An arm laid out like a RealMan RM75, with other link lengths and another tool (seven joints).
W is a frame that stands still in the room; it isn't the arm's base.
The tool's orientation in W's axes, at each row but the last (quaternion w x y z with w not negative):
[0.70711 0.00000 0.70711 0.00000]
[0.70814 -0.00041 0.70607 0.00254]
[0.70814 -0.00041 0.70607 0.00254]
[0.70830 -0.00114 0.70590 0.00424]
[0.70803 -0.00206 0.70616 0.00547]
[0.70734 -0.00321 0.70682 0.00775]
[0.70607 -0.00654 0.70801 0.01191]
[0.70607 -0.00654 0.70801 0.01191]
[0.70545 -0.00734 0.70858 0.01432]
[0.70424 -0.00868 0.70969 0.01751]
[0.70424 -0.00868 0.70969 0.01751]
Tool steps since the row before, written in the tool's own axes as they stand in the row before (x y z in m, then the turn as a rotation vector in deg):
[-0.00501 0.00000 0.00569 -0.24 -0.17 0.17]
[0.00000 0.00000 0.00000 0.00 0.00 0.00]
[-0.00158 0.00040 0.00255 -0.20 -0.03 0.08]
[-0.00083 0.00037 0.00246 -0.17 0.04 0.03]
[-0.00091 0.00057 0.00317 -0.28 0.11 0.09]
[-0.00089 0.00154 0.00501 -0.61 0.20 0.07]
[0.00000 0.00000 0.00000 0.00 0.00 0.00]
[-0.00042 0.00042 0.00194 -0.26 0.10 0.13]
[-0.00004 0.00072 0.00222 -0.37 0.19 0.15]
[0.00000 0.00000 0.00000 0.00 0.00 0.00]
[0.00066 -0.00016 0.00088 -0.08 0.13 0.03]
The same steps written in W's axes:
[0.00569 0.00000 0.00501 0.17 -0.17 0.24]
[0.00000 0.00000 0.00000 0.00 0.00 0.00]
[0.00254 0.00041 0.00159 0.08 -0.03 0.20]
[0.00245 0.00039 0.00084 0.03 0.04 0.17]
[0.00316 0.00060 0.00092 0.09 0.11 0.28]
[0.00498 0.00161 0.00090 0.07 0.20 0.61]
[0.00000 0.00000 0.00000 0.00 0.00 0.00]
[0.00193 0.00047 0.00042 0.13 0.10 0.26]
[0.00220 0.00079 0.00004 0.15 0.19 0.37]
[0.00000 0.00000 0.00000 0.00 0.00 0.00]
[0.00088 -0.00012 -0.00067 0.03 0.13 0.08]

